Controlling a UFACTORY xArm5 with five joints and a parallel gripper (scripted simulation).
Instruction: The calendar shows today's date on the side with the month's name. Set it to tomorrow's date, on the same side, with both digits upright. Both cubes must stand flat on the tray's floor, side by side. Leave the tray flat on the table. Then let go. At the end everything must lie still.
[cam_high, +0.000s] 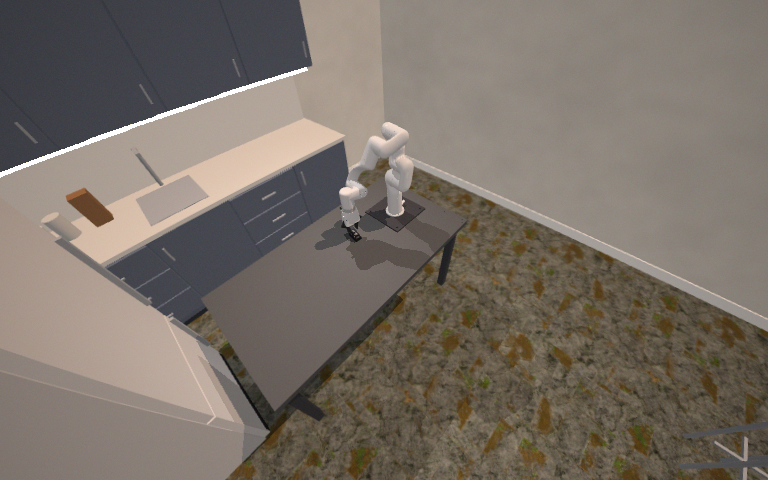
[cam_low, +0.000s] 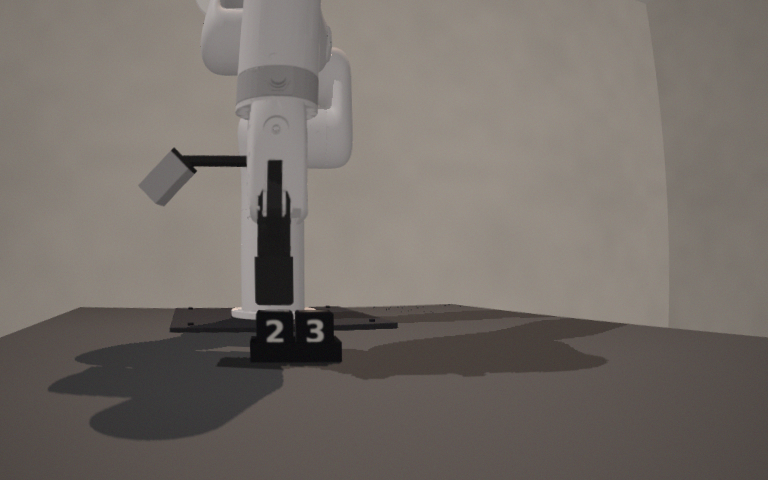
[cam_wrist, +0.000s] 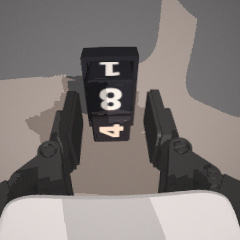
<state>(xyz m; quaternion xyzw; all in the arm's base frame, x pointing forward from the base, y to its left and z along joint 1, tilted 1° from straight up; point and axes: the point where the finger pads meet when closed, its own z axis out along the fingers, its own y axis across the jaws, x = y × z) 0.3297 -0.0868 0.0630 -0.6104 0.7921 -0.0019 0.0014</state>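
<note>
The black calendar tray lies 2 cm to the left of my hand and 6 cm below it.
</note>
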